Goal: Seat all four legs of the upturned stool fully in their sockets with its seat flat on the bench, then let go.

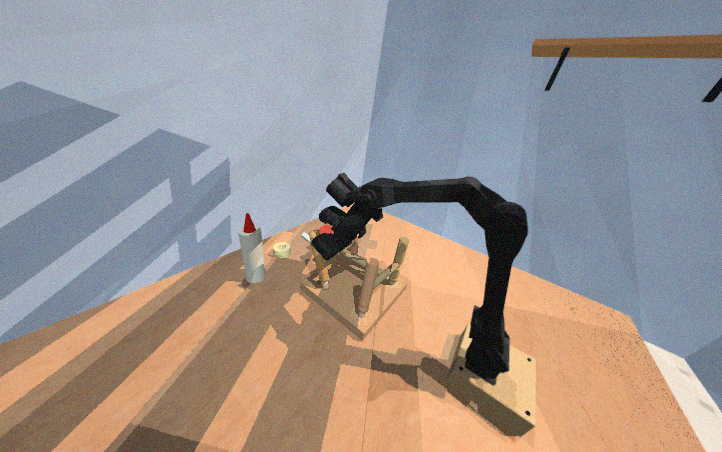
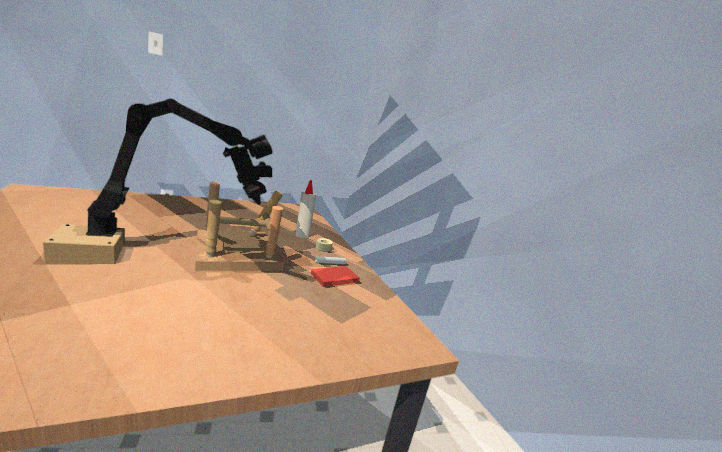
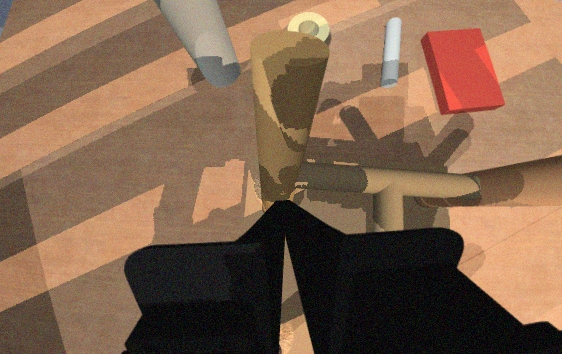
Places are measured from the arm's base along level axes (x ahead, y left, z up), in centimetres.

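Pixels of known places: gripper, between the fingertips: (image 2: pixel 259 204) (image 3: pixel 282 207); arm's base, origin of its link: (image 1: pixel 481 364) (image 2: pixel 101 232).
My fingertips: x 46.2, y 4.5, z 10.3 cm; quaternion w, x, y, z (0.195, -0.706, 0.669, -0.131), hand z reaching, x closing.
Observation:
For each thing: its middle in the pictures, then the offset to it from my fingertips.
- leg, middle of its body: (image 3: pixel 279 174) (image 1: pixel 320 260) (image 2: pixel 265 214) dz -3.8, dx +2.6, dy +0.4 cm
- glue bottle, middle of its body: (image 1: pixel 252 247) (image 2: pixel 306 208) dz -3.7, dx +21.5, dy +10.8 cm
- tape roll, middle of its body: (image 3: pixel 307 37) (image 2: pixel 324 244) (image 1: pixel 281 249) dz -14.2, dx +26.1, dy -3.0 cm
- pale cylinder, middle of its body: (image 3: pixel 391 52) (image 2: pixel 330 260) dz -14.6, dx +23.8, dy -16.3 cm
- red block, middle of its body: (image 3: pixel 461 70) (image 2: pixel 335 275) (image 1: pixel 332 233) dz -14.9, dx +21.3, dy -27.4 cm
The upturned stool's seat (image 1: pixel 341 301) (image 2: pixel 239 265) lies on the bench with four legs standing up, joined by stretchers. One leg (image 1: pixel 321 269) (image 2: pixel 270 204) (image 3: pixel 290 95) leans outward, toward the glue bottle. The other legs stand more upright: one toward the arm base (image 1: pixel 367 287) (image 2: pixel 213 191), one beside it (image 1: pixel 399 255) (image 2: pixel 212 229), and one (image 2: pixel 274 231) (image 3: pixel 525 185) on the red block's side. Pale bits show at some leg bottoms; socket depth cannot be told. My gripper (image 1: pixel 323 255) (image 2: pixel 259 202) (image 3: pixel 282 207) is shut and empty, at the leaning leg's inner side; contact is unclear.
A glue bottle (image 1: pixel 253 255) (image 2: pixel 305 215) (image 3: pixel 212 45) with a red tip stands beyond the leaning leg. A tape roll (image 1: pixel 281 249) (image 2: pixel 323 245) (image 3: pixel 295 22), a pale cylinder (image 2: pixel 330 260) (image 3: pixel 392 50) and a red block (image 2: pixel 335 275) (image 3: pixel 462 70) lie near the bench edge.

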